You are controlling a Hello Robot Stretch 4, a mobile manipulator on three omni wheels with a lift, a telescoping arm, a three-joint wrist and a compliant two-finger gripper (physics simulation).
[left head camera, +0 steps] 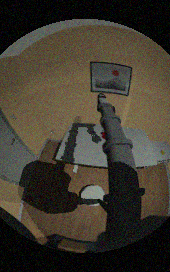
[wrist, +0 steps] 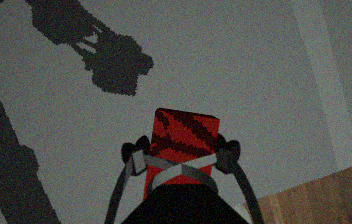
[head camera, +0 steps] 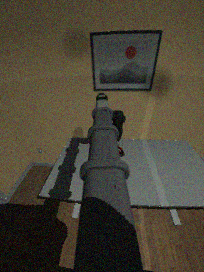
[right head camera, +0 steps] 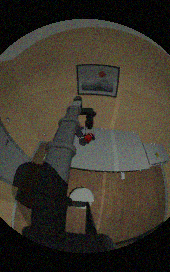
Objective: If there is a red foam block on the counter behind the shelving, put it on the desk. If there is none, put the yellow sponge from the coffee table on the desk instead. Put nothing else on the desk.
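Frame: origin at the robot's base, x ahead, y left, z up, level; metres.
Seen in the pictures: gripper, fingertip midpoint: [wrist: 180, 147]; robot's base, origin of the base link: [left head camera: 92, 194] [right head camera: 81, 197].
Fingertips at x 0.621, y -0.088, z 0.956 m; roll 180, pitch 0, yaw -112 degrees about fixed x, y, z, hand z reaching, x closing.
Observation:
Offsets run from my fingertips to a thing's middle. Level surfaces: height alone.
My gripper [wrist: 180, 147] is shut on a red foam block @(0.003 m back, 0.002 m left, 0.025 m up) [wrist: 186, 131] [right head camera: 89, 137] [left head camera: 104, 135], with one finger on each side of it. In the head camera a bit of the block's red [head camera: 121, 151] shows beside the arm. The block is over the pale grey desk @(0.263 m down) [wrist: 240, 75] [head camera: 175, 175] [right head camera: 115, 155] [left head camera: 90, 152]. The gripper's shadow lies apart from it on the desk top, so the block appears held above the surface. In the wrist view the desk's front edge is at the lower right. The counter and shelving do not show.
The extended arm [head camera: 103, 145] [right head camera: 59, 160] reaches over the desk toward the wall. A framed picture [head camera: 126, 61] hangs behind. A lower pale table @(0.534 m down) [right head camera: 151, 148] with a small yellow thing @(0.024 m back, 1.590 m right, 0.511 m down) [right head camera: 156, 154] stands right of the desk. A round white thing [right head camera: 82, 194] [left head camera: 92, 191] is below the desk's front.

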